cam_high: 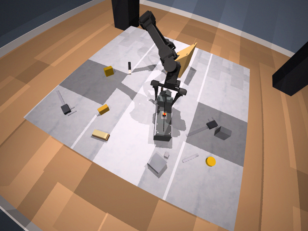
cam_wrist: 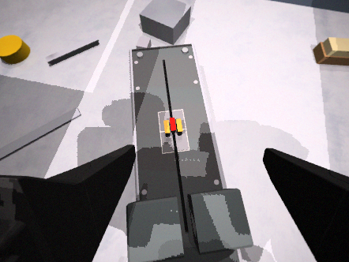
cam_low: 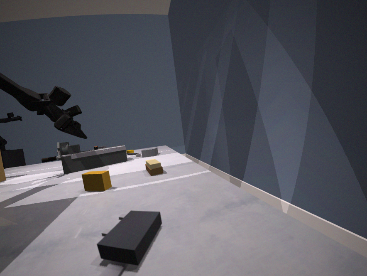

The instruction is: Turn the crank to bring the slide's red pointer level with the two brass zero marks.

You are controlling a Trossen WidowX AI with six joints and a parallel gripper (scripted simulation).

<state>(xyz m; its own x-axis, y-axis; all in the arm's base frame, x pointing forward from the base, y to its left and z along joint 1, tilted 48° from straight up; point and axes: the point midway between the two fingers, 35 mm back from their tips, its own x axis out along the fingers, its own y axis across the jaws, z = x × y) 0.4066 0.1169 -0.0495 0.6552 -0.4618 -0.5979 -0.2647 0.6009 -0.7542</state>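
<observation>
Now: the dark brown crank handle 13 cm behind my gripper tip, 7 cm to the right of it and 7 cm below it. The rest, counted from my gripper tip: tan block (29 cm ahead, 22 cm to the right, 12 cm below); yellow disc (37 cm to the left, 12 cm below, 12 cm ahead); red pointer (5 cm below, 3 cm to the left, 3 cm ahead).
</observation>
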